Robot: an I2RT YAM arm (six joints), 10 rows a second.
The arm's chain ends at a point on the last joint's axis. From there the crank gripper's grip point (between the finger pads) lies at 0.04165 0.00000 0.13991 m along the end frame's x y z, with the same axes.
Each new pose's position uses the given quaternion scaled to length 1; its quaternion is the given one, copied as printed.
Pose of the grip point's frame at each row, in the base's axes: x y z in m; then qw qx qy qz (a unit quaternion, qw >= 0):
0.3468, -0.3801, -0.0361, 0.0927, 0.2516, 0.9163, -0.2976
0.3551, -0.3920, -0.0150, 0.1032, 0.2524, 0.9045, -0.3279
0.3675, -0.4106, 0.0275, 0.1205, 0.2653, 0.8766, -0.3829
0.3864, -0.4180, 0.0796, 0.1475, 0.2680, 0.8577, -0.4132
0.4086, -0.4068, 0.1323, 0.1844, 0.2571, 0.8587, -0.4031
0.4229, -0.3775, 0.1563, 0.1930, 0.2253, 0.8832, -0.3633
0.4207, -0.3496, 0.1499, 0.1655, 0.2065, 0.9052, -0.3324
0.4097, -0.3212, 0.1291, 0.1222, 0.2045, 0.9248, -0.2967
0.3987, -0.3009, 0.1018, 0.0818, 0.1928, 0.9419, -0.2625
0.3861, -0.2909, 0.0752, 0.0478, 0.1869, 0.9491, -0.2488
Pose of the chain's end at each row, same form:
0.3796, -0.3142, 0.0899, 0.0927, 0.2516, 0.9163, -0.2976
0.3876, -0.3179, 0.1065, 0.1032, 0.2524, 0.9045, -0.3279
0.4009, -0.3233, 0.1396, 0.1205, 0.2653, 0.8766, -0.3829
0.4158, -0.3218, 0.1854, 0.1475, 0.2680, 0.8577, -0.4132
0.4266, -0.3089, 0.2390, 0.1844, 0.2571, 0.8587, -0.4031
0.4324, -0.2863, 0.2699, 0.1930, 0.2253, 0.8832, -0.3633
0.4338, -0.2668, 0.2694, 0.1655, 0.2065, 0.9052, -0.3324
0.4320, -0.2502, 0.2547, 0.1222, 0.2045, 0.9248, -0.2967
0.4293, -0.2406, 0.2312, 0.0818, 0.1928, 0.9419, -0.2625
0.4250, -0.2361, 0.2048, 0.0478, 0.1869, 0.9491, -0.2488

